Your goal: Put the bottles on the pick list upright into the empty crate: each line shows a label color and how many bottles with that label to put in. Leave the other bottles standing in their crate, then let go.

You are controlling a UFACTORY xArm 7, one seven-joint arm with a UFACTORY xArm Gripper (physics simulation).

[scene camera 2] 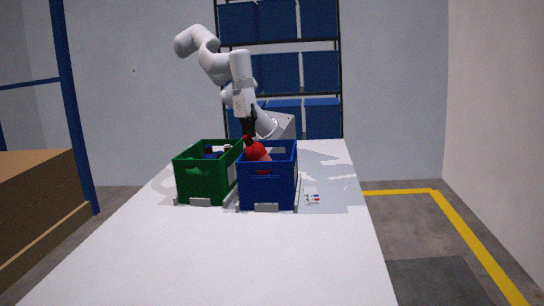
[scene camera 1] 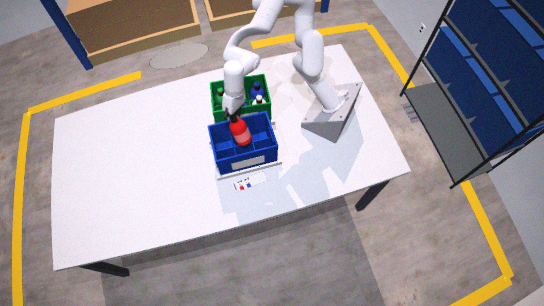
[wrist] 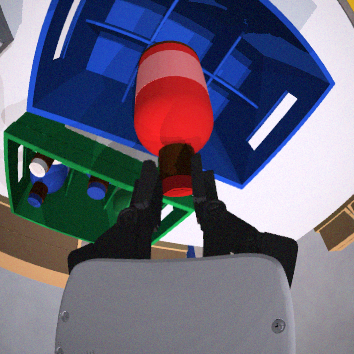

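My gripper is shut on the neck of a red bottle with a pale red label. The bottle is tilted, its lower part inside the blue crate, over the dividers; whether it touches them is unclear. The green crate behind holds a green bottle, blue-capped bottles and a white-capped bottle. The pick list shows red and blue squares; its numbers are unreadable.
The two crates stand close side by side on the white table, with low grey guide strips along their bases. The arm's slanted grey mount stands to the right in the first scene view. A shelf unit with blue bins stands beyond the table.
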